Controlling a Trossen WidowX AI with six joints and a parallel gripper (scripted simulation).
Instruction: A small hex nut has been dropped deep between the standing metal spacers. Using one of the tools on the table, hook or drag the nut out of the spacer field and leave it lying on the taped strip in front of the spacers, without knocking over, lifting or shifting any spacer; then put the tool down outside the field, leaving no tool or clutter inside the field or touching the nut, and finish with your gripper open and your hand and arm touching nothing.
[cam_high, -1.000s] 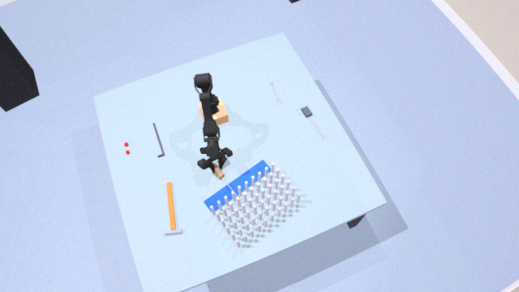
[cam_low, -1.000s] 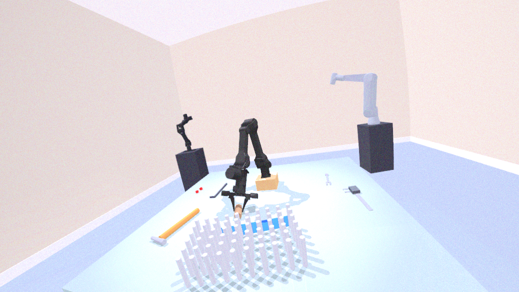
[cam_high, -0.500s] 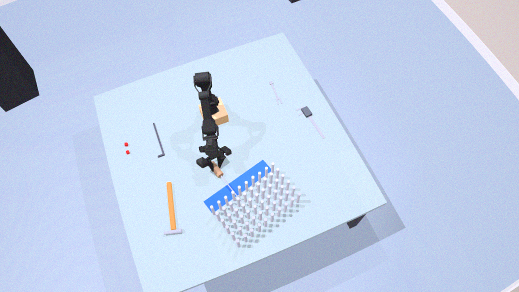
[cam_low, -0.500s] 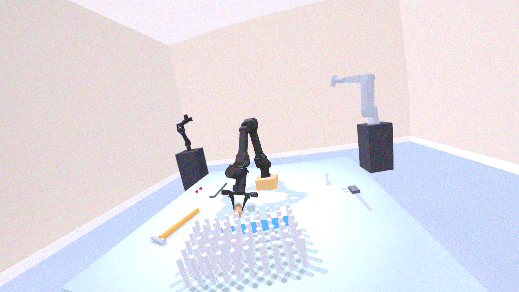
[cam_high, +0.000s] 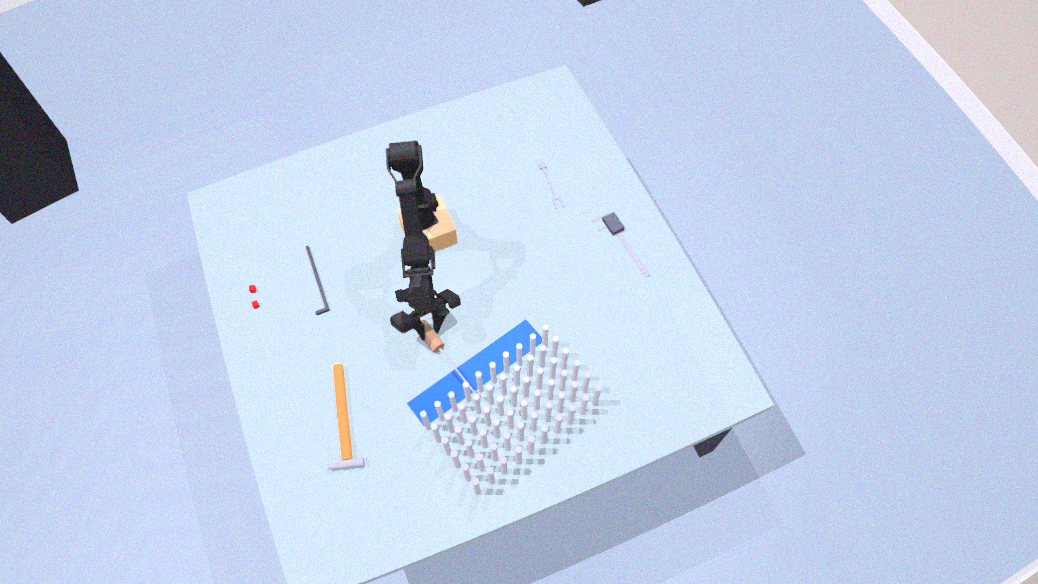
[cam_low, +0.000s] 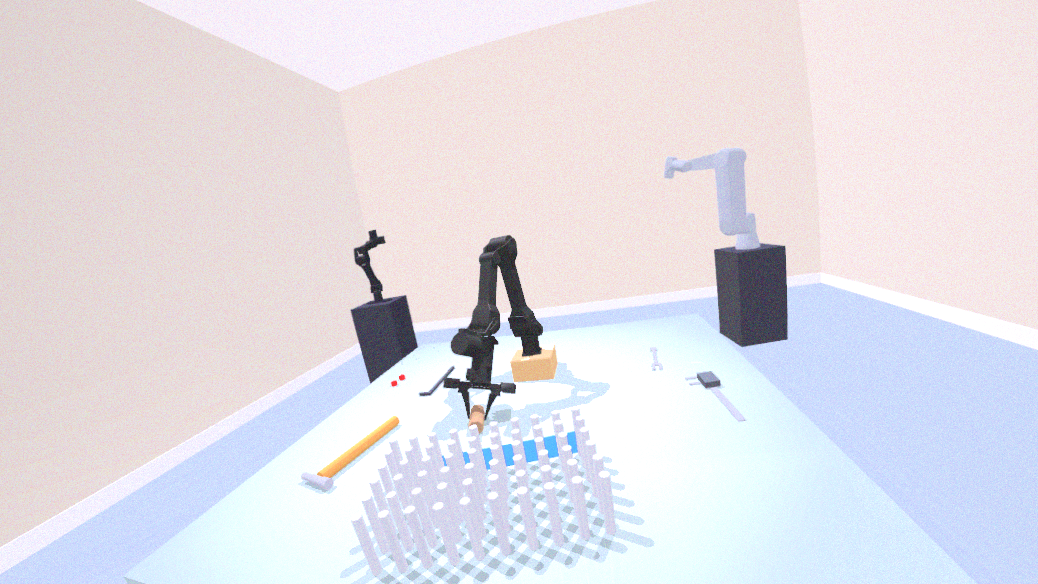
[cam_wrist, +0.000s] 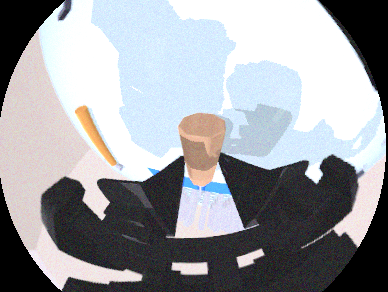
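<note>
The thin hook tool is 100 mm ahead of my gripper tip and 20 mm to the left of it. The rest, counted from my gripper tip: small wrench 530 mm to the left, 270 mm behind, 20 mm below; blue taped strip 140 mm ahead, 60 mm to the left, 20 mm below.
</note>
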